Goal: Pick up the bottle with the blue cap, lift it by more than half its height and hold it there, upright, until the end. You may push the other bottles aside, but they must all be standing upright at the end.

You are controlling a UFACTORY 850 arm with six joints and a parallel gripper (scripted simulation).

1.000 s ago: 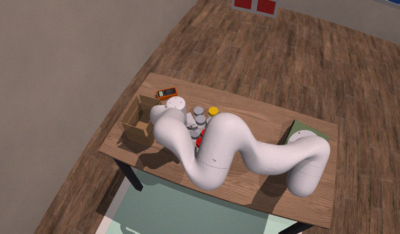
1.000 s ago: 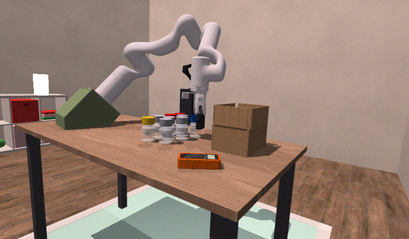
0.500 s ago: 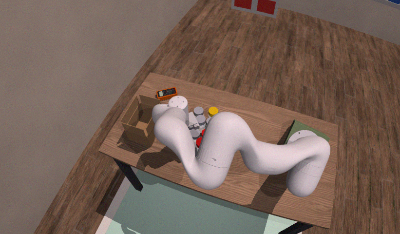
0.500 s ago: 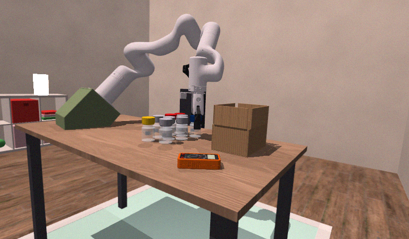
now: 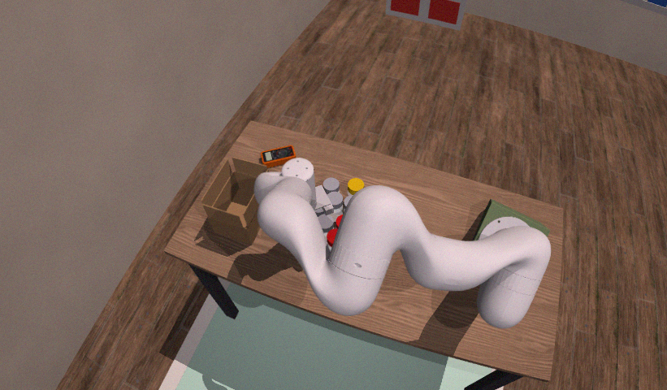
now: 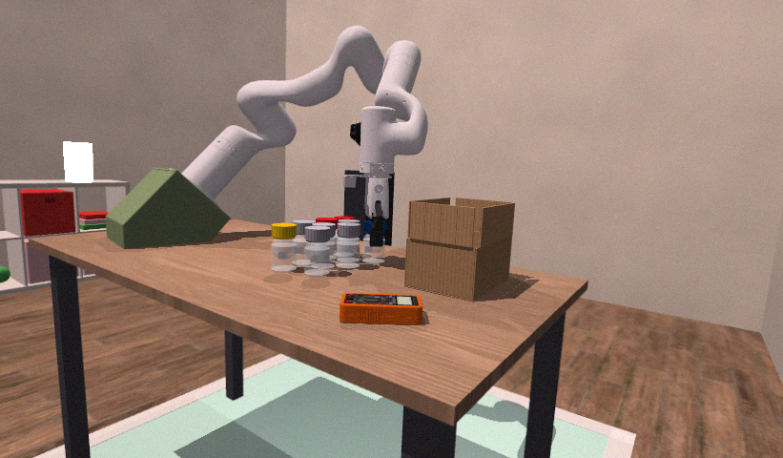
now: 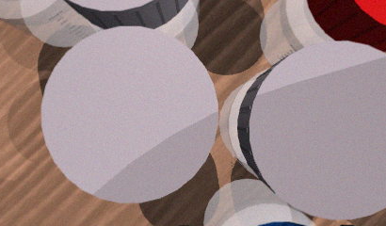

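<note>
Now: hand 2 cm above the blue-capped bottle. Also, from my hand: yellow-capped bottle (5 cm behind, 22 cm to the right, 2 cm below); orange multimeter (30 cm ahead, 25 cm to the right, 5 cm below); cardboard box (25 cm ahead, 3 cm to the left, 1 cm above).
</note>
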